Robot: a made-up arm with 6 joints.
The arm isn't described. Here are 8 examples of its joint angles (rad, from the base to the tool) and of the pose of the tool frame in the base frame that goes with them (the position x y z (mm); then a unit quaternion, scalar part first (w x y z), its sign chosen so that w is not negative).
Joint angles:
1: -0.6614 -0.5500 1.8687 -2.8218 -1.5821 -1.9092
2: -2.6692 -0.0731 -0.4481 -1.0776 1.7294 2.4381
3: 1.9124 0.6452 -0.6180 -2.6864 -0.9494 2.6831
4: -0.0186 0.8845 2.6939 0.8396 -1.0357 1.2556
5: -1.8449 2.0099 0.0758 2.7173 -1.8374 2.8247
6: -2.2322 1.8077 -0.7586 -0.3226 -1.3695 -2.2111
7: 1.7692 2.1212 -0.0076 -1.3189 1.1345 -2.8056
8: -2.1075 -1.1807 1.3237 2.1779 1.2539 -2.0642
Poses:
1: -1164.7 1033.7 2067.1 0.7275 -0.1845 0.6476 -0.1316
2: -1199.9 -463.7 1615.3 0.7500 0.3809 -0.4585 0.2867
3: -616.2 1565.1 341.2 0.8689 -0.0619 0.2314 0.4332
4: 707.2 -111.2 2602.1 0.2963 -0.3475 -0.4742 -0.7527
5: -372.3 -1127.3 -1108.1 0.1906 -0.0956 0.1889 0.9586
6: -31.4 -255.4 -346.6 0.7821 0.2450 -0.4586 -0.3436
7: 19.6 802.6 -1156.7 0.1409 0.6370 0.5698 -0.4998
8: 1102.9 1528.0 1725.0 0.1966 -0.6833 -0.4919 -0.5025
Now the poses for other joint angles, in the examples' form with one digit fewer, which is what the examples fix.
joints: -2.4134 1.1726 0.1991 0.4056 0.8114 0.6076
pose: -1638 -1557 153 0.011 0.298 -0.088 0.950
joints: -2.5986 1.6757 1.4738 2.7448 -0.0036 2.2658
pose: -2314 -1434 442 0.401 -0.473 0.444 0.647
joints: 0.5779 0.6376 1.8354 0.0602 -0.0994 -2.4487
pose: 1014 729 2923 0.315 0.695 0.579 0.288
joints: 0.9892 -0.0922 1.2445 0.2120 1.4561 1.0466
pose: 2 75 3019 0.064 -0.701 0.610 0.365
